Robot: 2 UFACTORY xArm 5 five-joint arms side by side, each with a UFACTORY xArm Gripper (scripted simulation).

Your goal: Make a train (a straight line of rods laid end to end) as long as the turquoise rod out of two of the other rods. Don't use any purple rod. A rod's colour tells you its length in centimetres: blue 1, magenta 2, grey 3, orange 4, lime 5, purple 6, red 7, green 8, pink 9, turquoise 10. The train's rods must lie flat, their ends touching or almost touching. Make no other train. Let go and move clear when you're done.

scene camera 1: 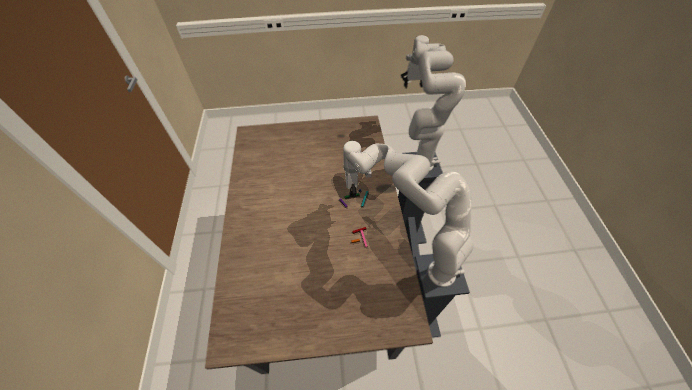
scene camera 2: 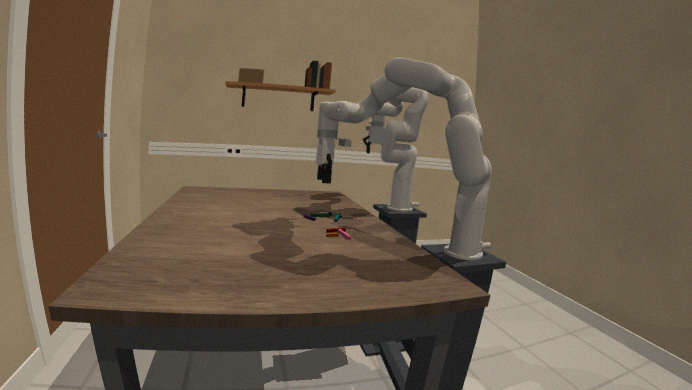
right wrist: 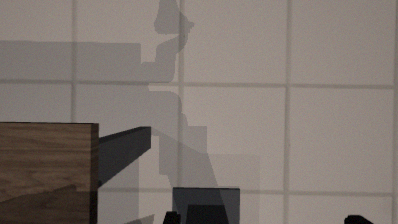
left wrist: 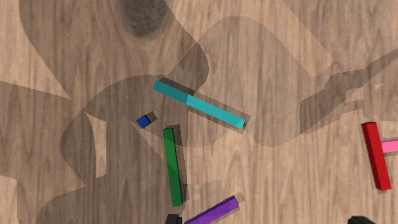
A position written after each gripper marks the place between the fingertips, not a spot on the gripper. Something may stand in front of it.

In view: the left gripper (scene camera 2: 323, 181), a green rod (left wrist: 168, 134), a red rod (left wrist: 370, 131) and a turquoise rod (left wrist: 158, 86).
The right wrist view misses the green rod: it is out of frame. The right wrist view misses the red rod: it is out of frame.
